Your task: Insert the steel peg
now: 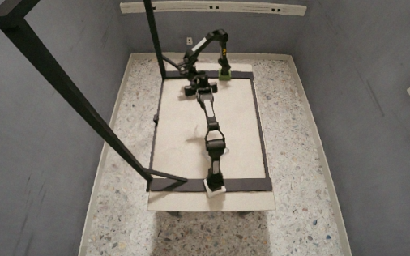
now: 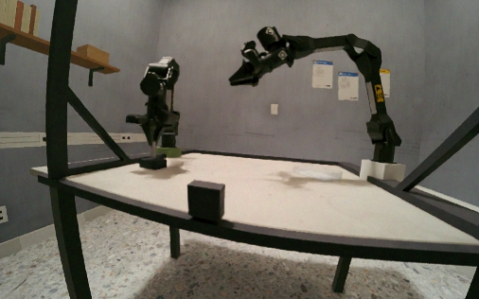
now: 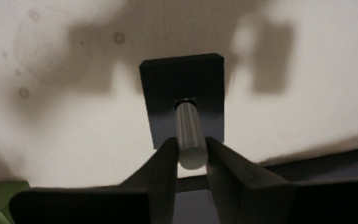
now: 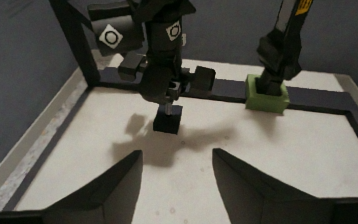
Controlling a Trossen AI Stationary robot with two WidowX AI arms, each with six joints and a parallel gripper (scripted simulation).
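Now: left hand 9 cm above the dark block. Round my left hand: steel peg: 5 cm below; then tray: 23 cm ahead, 54 cm to the right, 10 cm below.
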